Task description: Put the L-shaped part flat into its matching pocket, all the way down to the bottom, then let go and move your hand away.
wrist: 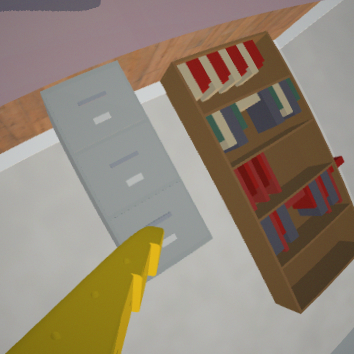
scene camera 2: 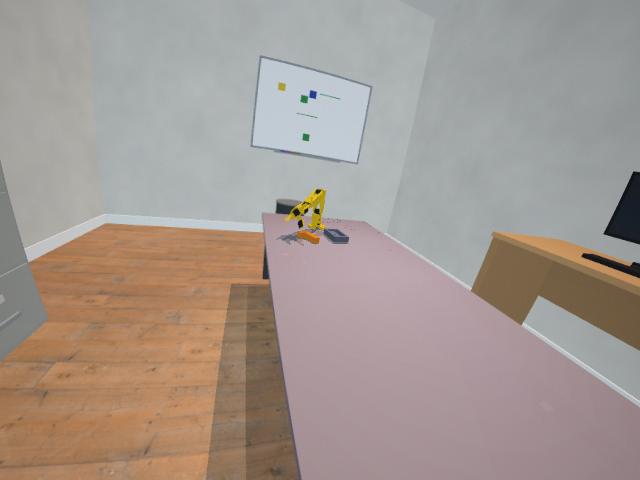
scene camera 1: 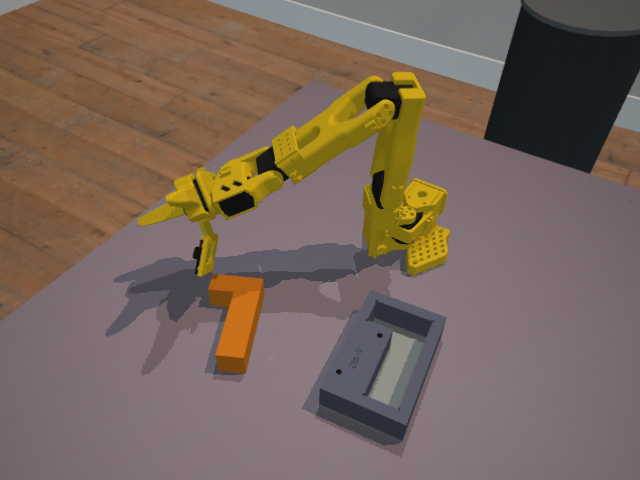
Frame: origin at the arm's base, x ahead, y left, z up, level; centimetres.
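Seen in the pictures: hand at its tool point: [wrist: 160, 245] [scene camera 2: 285, 220] [scene camera 1: 140, 222]; arm's base at its link origin: [scene camera 2: 317, 228] [scene camera 1: 399, 253].
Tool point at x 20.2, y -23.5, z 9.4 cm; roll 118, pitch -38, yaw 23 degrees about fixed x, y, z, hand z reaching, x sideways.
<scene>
Offsets run from my tool point to a thing's top centre. Level surfaces: height alone.
The orange L-shaped part {dy +12.5, dx +1.3, dz -6.5 cm} [scene camera 1: 238, 325] [scene camera 2: 308, 237] lies flat on the table, its short leg at the far end pointing left in the first scene view. The dark grey block {dy +29.9, dx -3.6, dz -5.8 cm} [scene camera 1: 351, 356] [scene camera 2: 339, 239] with the L-shaped pocket lies apart, to its right. The pocket's pale floor shows. My gripper [scene camera 1: 154, 212] [scene camera 2: 288, 218] [wrist: 156, 237] is open and empty, in the air beyond and left of the part in the first scene view. In the wrist view one notched jaw shows; the moving jaw is out of the picture. The part does not show there.
The wrist camera housing [scene camera 1: 205, 254] hangs below the gripper, close above the part's short leg in the first scene view. The arm's base [scene camera 1: 382, 227] stands on the mauve table {dz -9.5 cm} [scene camera 1: 491, 387] [scene camera 2: 387, 335] [wrist: 75, 50], behind the block. A dark bin [scene camera 1: 553, 93] stands beyond the table.
</scene>
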